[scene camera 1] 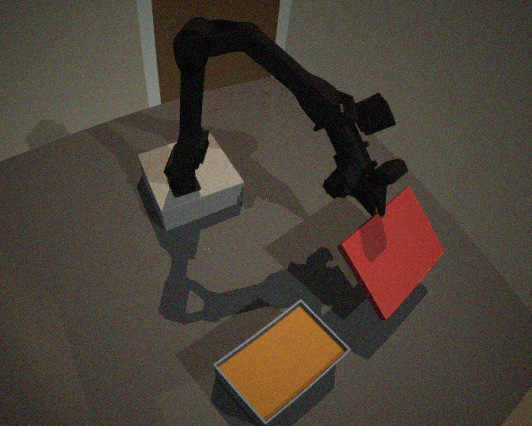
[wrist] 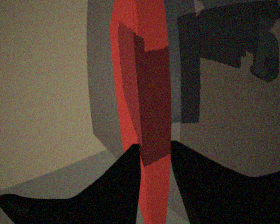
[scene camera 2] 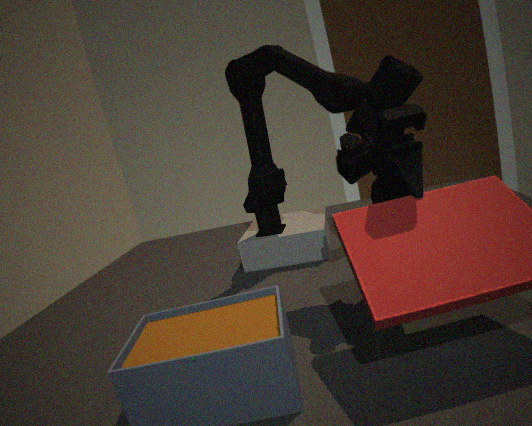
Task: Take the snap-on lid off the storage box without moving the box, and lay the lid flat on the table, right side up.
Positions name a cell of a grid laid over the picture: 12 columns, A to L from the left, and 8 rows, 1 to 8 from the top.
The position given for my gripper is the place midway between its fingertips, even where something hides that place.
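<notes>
My gripper (scene camera 2: J4) is holding a red lid (scene camera 2: J5). In scene camera 1 you'd find the lid (scene camera 1: I5) as well, along with my gripper (scene camera 1: I5). And the wrist view has my gripper (wrist: G6) in it too, plus the lid (wrist: F2).
</notes>
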